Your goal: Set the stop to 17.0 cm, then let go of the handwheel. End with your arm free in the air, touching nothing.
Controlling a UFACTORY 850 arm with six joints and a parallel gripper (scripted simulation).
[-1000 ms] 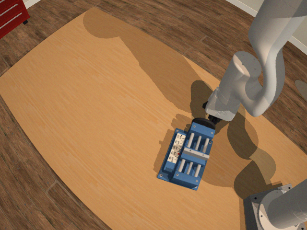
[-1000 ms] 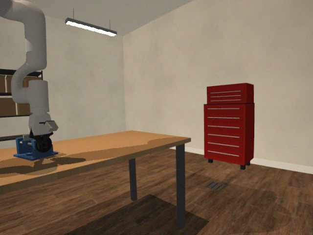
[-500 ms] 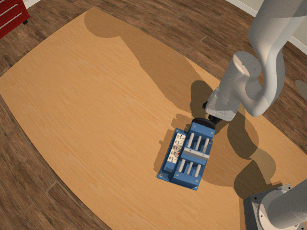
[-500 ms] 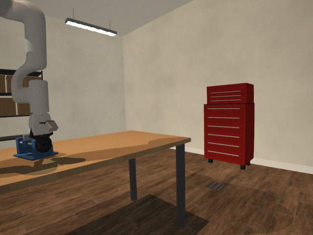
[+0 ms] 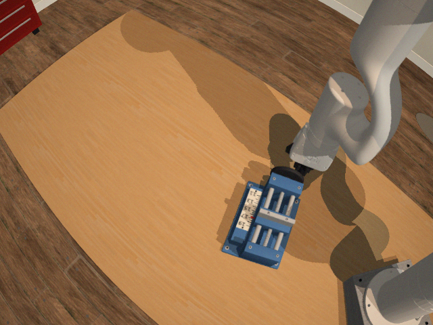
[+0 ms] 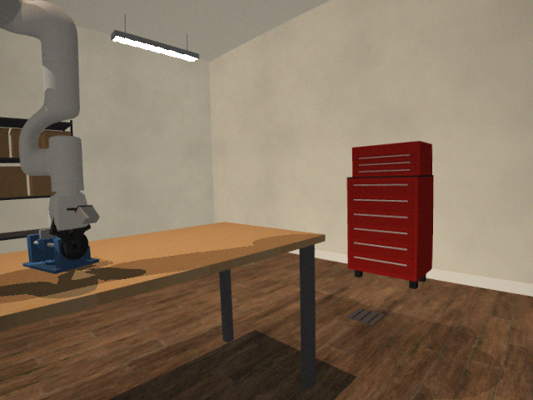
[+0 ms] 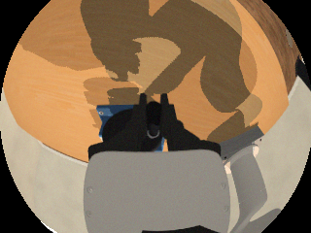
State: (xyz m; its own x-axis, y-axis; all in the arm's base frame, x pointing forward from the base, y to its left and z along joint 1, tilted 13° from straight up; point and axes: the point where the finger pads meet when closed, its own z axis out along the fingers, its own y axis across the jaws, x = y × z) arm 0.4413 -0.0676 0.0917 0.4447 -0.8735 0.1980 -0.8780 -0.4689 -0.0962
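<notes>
My gripper is now 2 cm to the right of the black handwheel. Round my hand: grey stop bar (3 cm behind, 16 cm to the left, 1 cm above).
</notes>
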